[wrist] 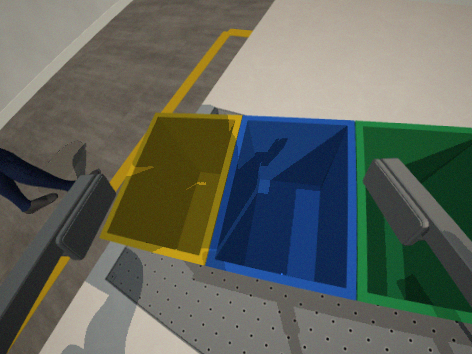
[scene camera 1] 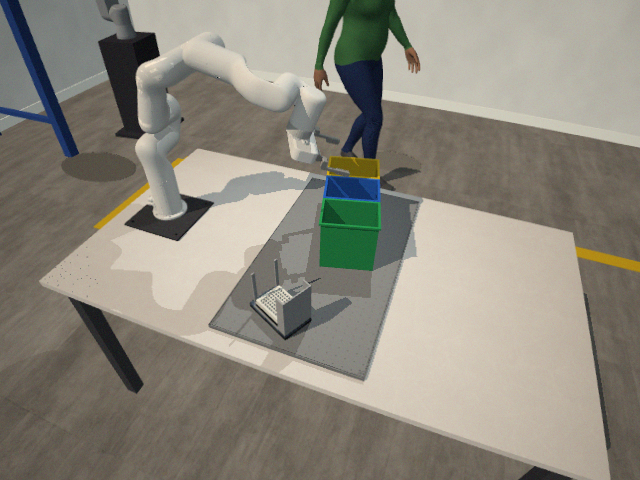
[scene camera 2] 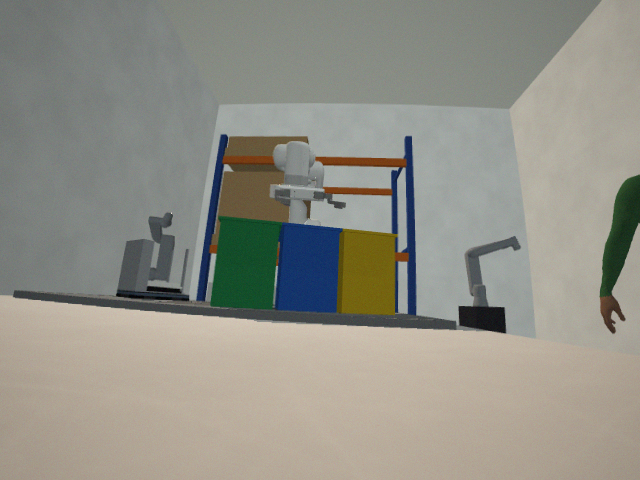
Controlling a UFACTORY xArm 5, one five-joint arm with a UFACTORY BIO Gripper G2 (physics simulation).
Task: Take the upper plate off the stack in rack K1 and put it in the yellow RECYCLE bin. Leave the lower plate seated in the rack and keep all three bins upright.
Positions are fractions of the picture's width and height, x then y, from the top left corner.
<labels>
green bin: wrist 0.87,0.79; scene camera 1 0.55,0.48; scene camera 2 0.38,0.58
blue bin: wrist 0.61,0.61; scene camera 1 0.53,0.39; scene camera 2 0.48,0.58
</labels>
